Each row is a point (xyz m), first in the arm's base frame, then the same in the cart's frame.
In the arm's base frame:
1: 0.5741 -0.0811 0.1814
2: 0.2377 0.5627 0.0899
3: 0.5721 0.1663 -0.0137
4: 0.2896 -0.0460 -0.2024
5: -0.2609 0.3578 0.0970
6: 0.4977 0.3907 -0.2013
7: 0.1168 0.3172 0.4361
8: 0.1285 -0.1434 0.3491
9: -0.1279 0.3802 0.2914
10: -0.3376 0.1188 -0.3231
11: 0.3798 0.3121 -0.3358
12: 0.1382 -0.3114 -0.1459
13: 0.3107 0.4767 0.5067
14: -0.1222 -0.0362 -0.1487
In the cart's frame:
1: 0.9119 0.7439 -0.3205
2: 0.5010 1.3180 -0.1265
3: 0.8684 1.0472 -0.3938
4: 0.5977 0.8970 -0.6481
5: 0.0299 1.0652 -0.1954
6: 0.7561 1.3172 -0.4684
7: 0.4337 0.9379 0.0874
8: 0.4895 0.5602 -0.1849
9: 0.1736 1.0225 -0.0123
10: -0.0510 1.0134 -0.6752
11: 0.6380 1.2866 -0.6209
12: 0.4810 0.6147 -0.7049
13: 0.6136 1.0778 0.2142
14: 0.1924 0.8298 -0.5865

